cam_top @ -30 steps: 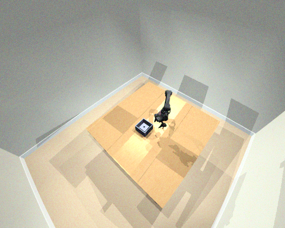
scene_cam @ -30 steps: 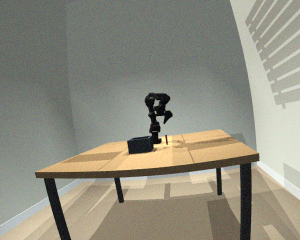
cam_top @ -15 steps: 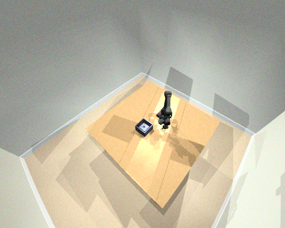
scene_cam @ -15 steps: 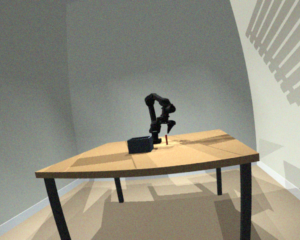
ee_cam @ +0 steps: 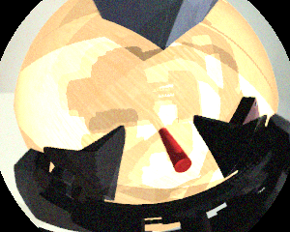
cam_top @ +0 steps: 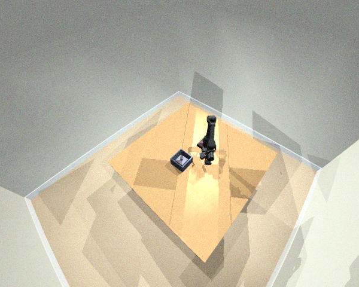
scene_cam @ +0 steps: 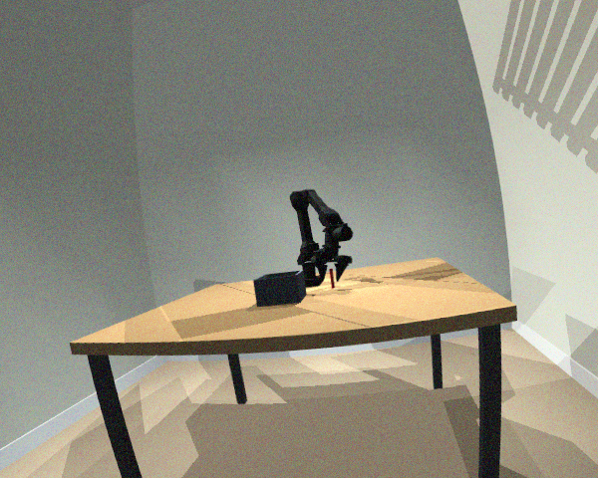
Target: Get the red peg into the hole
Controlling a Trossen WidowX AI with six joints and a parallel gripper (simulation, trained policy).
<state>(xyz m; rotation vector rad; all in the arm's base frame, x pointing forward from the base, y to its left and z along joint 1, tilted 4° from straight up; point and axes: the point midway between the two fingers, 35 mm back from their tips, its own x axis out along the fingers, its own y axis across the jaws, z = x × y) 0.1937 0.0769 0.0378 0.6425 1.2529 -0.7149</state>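
My gripper tip is now 20 mm past the red peg, 10 mm to the right of it and 10 mm below it. From my gripper tip the other things lie so: pale plate 190 mm to the right, 110 mm ahead, 10 mm above; dark box 190 mm to the right, 110 mm ahead, 10 mm below.
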